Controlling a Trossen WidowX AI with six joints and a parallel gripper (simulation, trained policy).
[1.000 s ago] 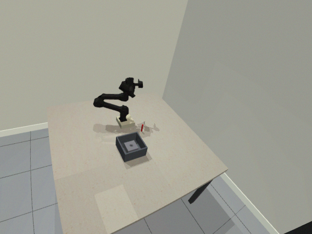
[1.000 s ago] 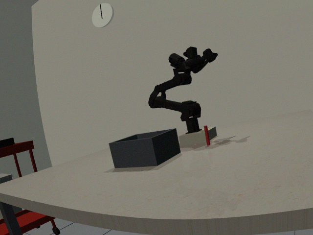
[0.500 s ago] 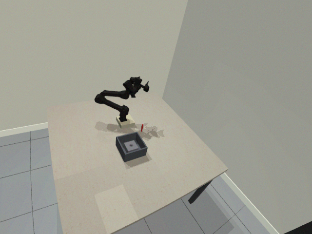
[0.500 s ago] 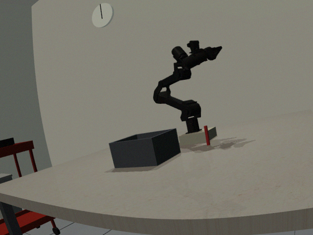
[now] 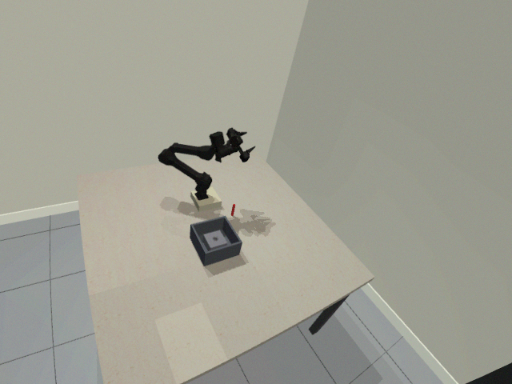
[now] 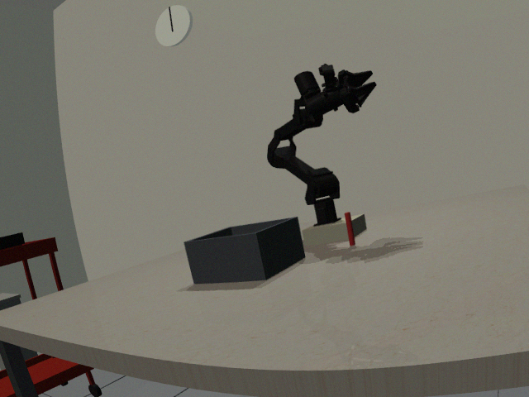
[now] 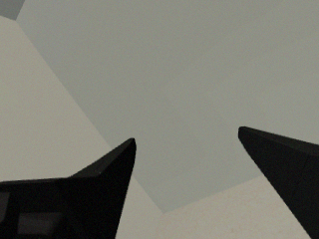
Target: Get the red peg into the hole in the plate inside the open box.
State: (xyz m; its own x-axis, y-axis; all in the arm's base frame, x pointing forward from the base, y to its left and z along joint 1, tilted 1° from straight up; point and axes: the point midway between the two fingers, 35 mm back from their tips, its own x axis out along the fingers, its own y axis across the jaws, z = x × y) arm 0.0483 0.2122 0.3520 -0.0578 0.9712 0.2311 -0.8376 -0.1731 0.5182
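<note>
Now: gripper tip 37 cm above the red peg, 13 cm short of it and 12 cm to the left of it. Round my gripper tip: dark box 38 cm below, 31 cm to the right, 29 cm ahead; grey plate 36 cm below, 31 cm to the right, 29 cm ahead.
</note>
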